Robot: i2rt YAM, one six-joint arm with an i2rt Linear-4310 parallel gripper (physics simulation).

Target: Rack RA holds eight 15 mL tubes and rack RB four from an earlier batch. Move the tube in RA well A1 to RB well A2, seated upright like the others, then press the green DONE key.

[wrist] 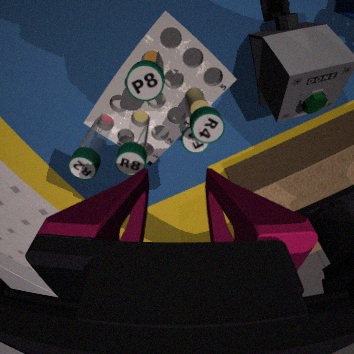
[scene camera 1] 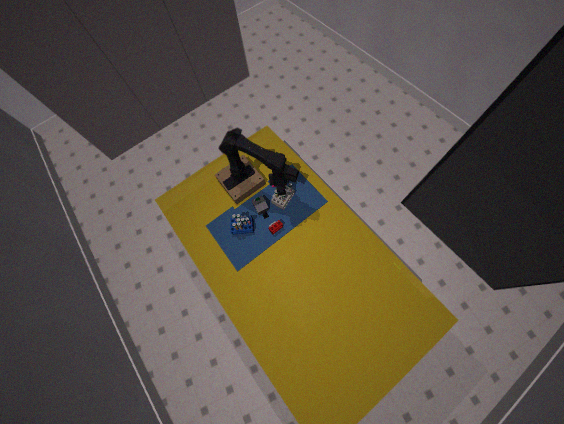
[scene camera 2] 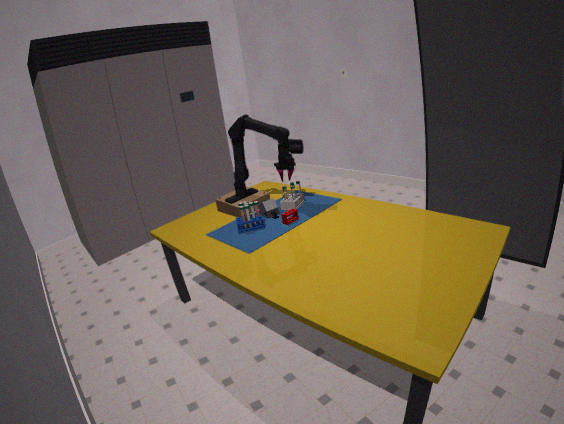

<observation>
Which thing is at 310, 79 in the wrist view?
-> A grey box with green button.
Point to a blue mat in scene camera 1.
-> At 240, 249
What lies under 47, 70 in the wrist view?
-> A blue mat.
</observation>
